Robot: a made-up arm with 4 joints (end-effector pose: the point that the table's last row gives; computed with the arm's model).
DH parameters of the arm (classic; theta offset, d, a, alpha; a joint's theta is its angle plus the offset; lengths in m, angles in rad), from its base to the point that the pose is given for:
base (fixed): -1.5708 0.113 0 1.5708
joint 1: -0.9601 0 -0.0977 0
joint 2: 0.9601 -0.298 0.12 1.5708
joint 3: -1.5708 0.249 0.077 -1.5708
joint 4: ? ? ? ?
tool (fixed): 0 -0.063 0 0
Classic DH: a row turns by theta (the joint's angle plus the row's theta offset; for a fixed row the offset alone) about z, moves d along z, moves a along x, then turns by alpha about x.
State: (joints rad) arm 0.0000 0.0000 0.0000 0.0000
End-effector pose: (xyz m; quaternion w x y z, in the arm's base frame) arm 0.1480 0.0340 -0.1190 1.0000 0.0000 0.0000 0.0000
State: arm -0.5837 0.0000 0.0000 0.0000
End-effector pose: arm 0.1480 0.1562 -0.0618 0.9577 0.2877 0.0000 0.0000
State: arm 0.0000 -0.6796 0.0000 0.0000
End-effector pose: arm 0.1480 0.2350 -0.0635 0.9428 0.3333 0.0000 0.0000
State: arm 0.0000 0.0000 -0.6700 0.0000
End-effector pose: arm 0.1196 -0.0803 -0.1190 0.9444 0.0000 0.0000 0.3288
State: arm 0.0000 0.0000 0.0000 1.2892
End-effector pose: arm 0.3724 0.0340 -0.2915 0.7993 0.0000 -0.6009 0.0000
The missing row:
joint 4: 0 -0.098 -0.227 -1.5708
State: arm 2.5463 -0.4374 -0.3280 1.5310
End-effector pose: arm 0.3904 -0.4199 0.2476 0.4496 -0.5628 -0.2351 0.6526
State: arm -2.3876 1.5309 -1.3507 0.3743
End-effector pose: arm 0.1781 0.0639 -0.3194 0.6493 0.4243 -0.3872 0.4984
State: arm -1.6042 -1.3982 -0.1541 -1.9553
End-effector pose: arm 0.3855 -0.0726 0.1801 0.1024 0.5515 0.0146 0.8277
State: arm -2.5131 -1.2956 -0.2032 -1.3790
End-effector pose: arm 0.2507 -0.0927 0.1296 0.1903 -0.7464 0.2811 -0.5724
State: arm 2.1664 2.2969 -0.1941 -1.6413
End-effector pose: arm 0.3087 0.0568 0.0087 0.4725 0.4922 0.3948 0.6154
